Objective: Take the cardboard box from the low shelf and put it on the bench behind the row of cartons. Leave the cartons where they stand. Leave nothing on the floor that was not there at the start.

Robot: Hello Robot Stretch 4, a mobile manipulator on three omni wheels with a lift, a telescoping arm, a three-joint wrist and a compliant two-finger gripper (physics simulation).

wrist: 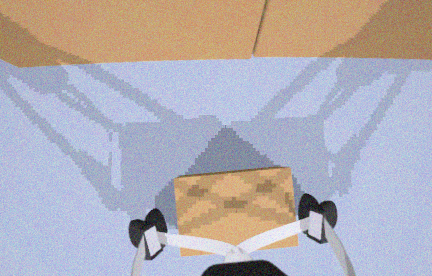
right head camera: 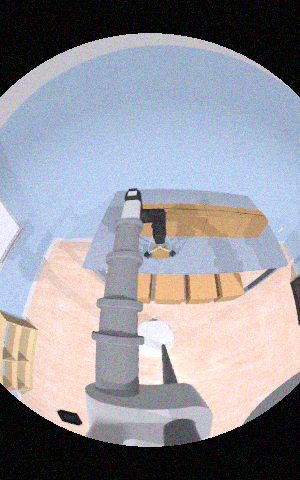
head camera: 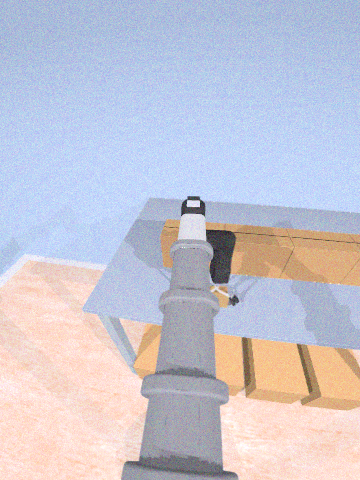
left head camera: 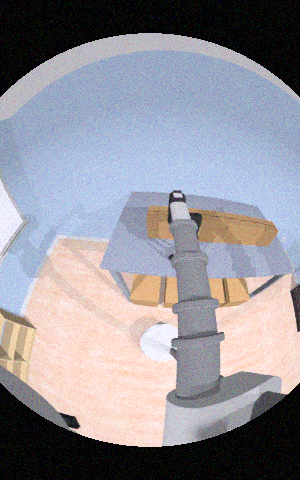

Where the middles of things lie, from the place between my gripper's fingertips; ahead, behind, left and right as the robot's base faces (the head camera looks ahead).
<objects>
I see the small cardboard box (wrist: 231, 206) 2 cm above my hand and 1 cm ahead of it.
</objects>
